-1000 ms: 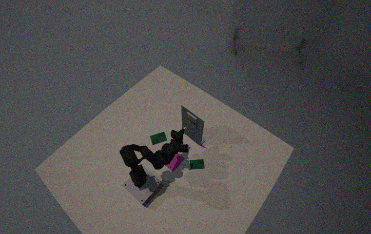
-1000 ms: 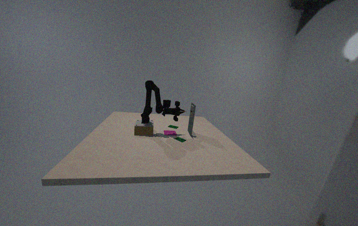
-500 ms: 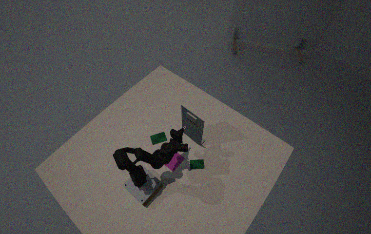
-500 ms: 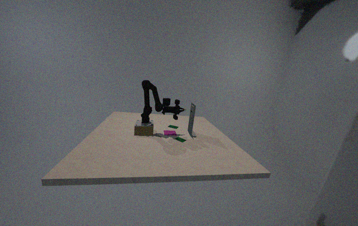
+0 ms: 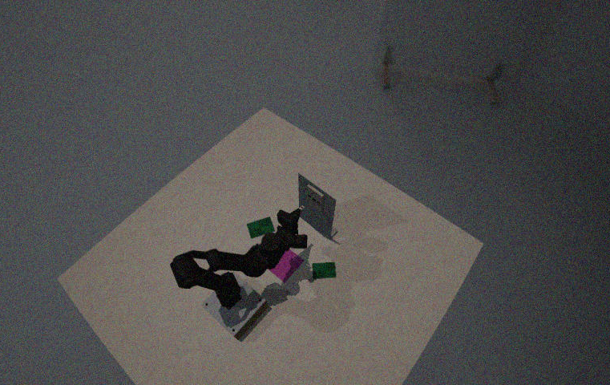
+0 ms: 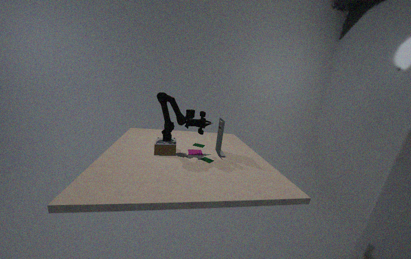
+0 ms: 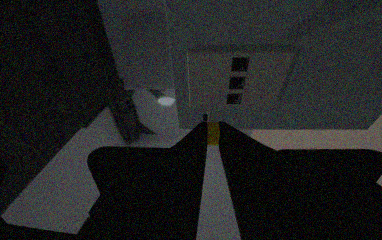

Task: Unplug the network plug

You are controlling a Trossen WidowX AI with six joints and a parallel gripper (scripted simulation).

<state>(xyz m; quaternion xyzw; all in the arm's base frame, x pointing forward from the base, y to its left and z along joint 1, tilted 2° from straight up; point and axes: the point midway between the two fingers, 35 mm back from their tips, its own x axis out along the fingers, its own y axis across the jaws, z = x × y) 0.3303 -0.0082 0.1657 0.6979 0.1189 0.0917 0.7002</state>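
Right now the magenta square is 270 mm below my gripper tip, 110 mm behind it and 10 mm to the right of it. The rest, counted from my gripper tip: yellow network plug: right at my gripper tip; grey upright panel: 130 mm below, 100 mm ahead, 10 mm to the left.
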